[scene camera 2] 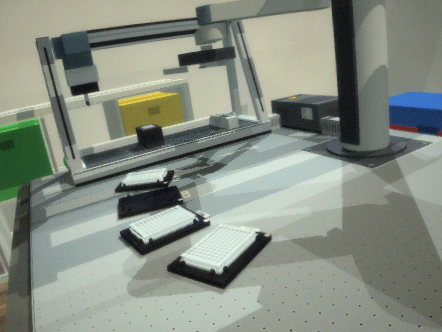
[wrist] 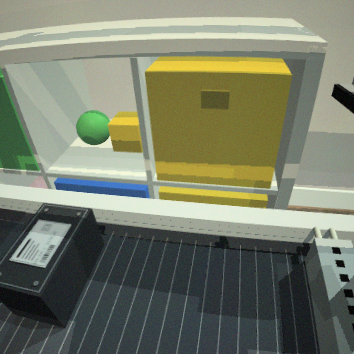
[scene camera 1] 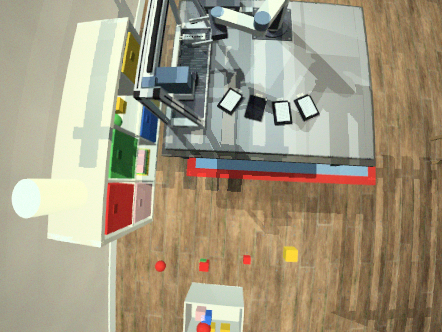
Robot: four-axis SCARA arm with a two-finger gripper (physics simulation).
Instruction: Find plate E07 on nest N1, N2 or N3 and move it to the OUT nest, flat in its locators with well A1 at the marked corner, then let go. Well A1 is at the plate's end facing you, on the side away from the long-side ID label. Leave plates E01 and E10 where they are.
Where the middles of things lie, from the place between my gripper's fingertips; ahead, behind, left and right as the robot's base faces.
Now: the black OUT nest [scene camera 2: 166,197] 32 cm ahead of my hand, 41 cm to the left of it and 30 cm below it.
